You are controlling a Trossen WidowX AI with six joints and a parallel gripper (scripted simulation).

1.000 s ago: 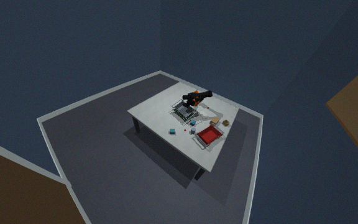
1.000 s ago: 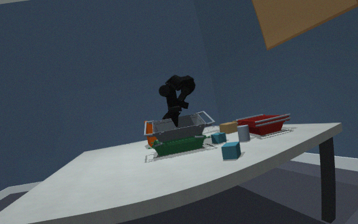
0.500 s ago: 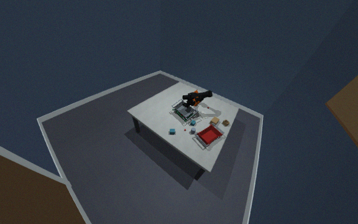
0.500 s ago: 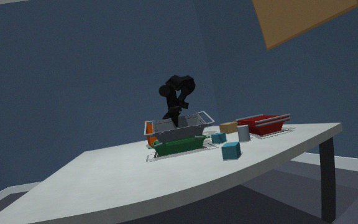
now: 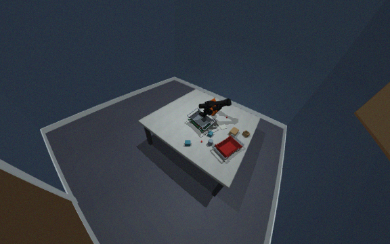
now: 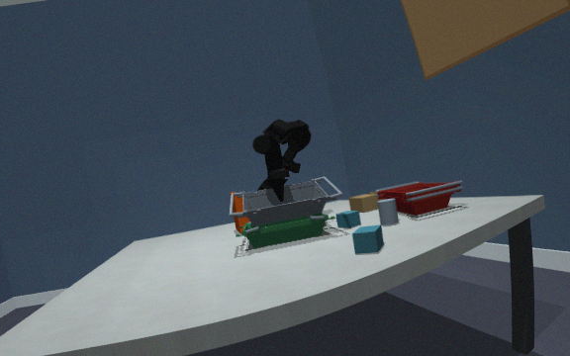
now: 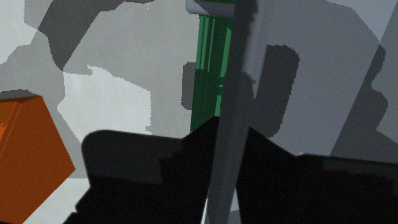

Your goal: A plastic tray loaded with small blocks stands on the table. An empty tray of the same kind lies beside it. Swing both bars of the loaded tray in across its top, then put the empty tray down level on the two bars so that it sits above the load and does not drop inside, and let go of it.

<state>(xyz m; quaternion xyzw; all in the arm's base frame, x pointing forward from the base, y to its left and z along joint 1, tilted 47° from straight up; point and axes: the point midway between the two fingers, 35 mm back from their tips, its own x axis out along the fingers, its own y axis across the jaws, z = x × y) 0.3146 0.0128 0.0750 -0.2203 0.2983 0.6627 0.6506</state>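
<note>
My gripper tip is now 7 cm short of the grey tray, 1 cm to the left of it and 1 cm below it. From my gripper tip the other things lie so: white sheet: 18 cm behind, 18 cm to the left, 11 cm below; then brown box: 17 cm behind, 38 cm to the left, 9 cm below; then grey cylinder: 20 cm ahead, 27 cm to the left, 8 cm below.
</note>
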